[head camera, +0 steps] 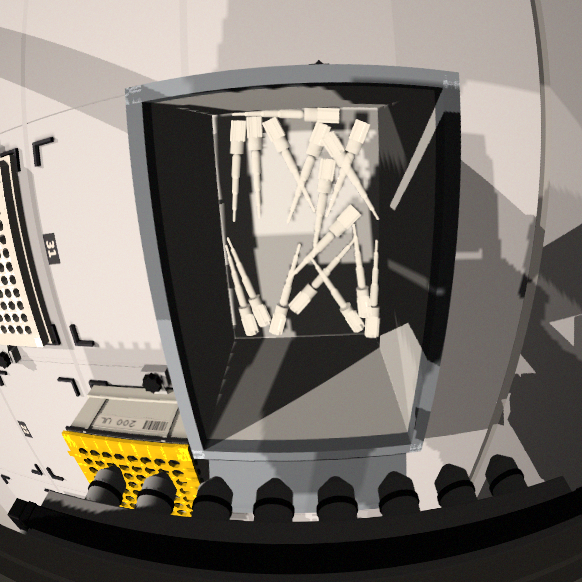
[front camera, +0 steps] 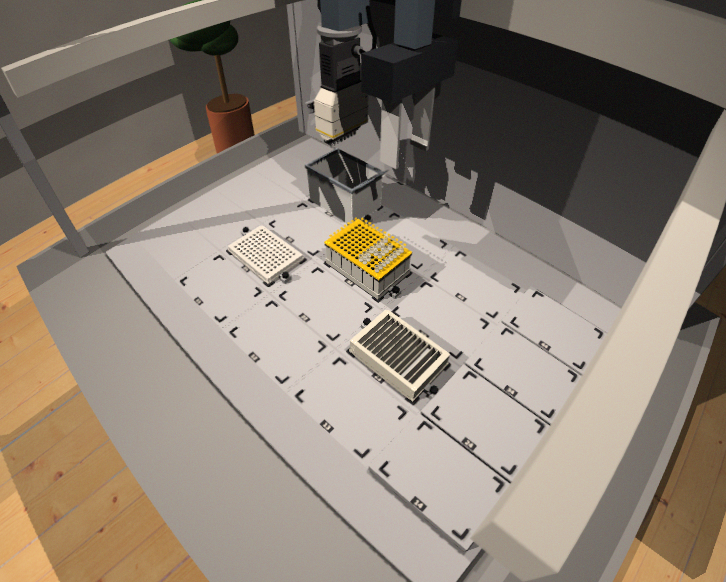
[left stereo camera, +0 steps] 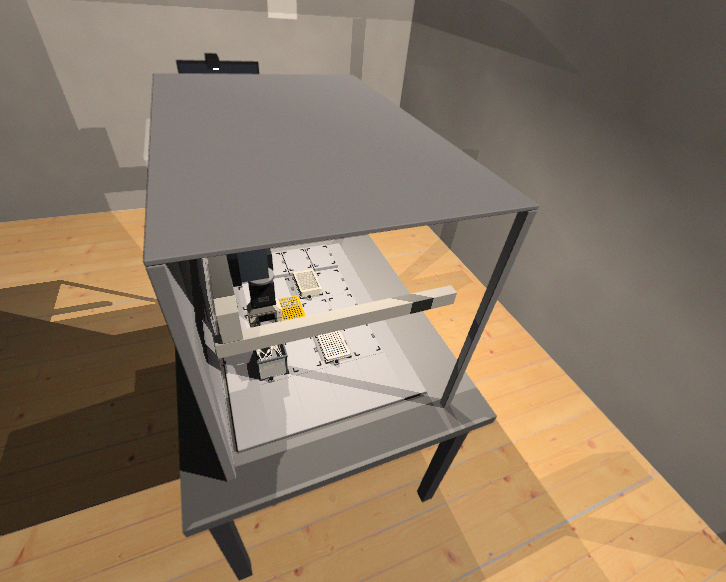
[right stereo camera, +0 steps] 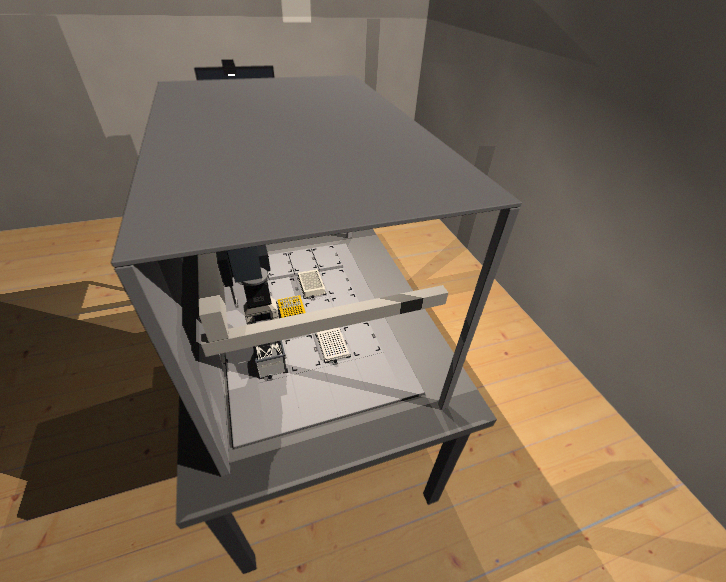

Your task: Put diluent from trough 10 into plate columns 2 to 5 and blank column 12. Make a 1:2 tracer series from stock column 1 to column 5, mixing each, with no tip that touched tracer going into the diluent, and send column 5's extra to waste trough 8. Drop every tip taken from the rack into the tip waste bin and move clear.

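The pipetting head (front camera: 342,113) hangs at the back, its bare dark nozzles (head camera: 274,500) beside the tip waste bin (front camera: 362,204) (head camera: 139,217) (left stereo camera: 272,367) (right stereo camera: 270,366). Many pale tips (head camera: 324,184) lie criss-cross on the bin floor. My plate gripper (front camera: 404,154) hangs beside the head, fingers apart, nothing between them. The yellow tip rack (front camera: 351,261) (head camera: 130,451) (left stereo camera: 292,311) holds clear tips at its right part; other holes are empty. The well plate (front camera: 245,265) (left stereo camera: 333,346) stands left of the rack; its well contents cannot be read. The trough block (front camera: 374,368) (left stereo camera: 307,283) stands nearer the front camera; its liquid levels are unclear.
Black corner marks and numbered labels, such as label 31 (head camera: 51,248), divide the deck. Small black knobs stand at the labware corners. A pale beam (left stereo camera: 339,319) (right stereo camera: 339,319) crosses above the deck. A potted plant (front camera: 229,124) stands outside the frame.
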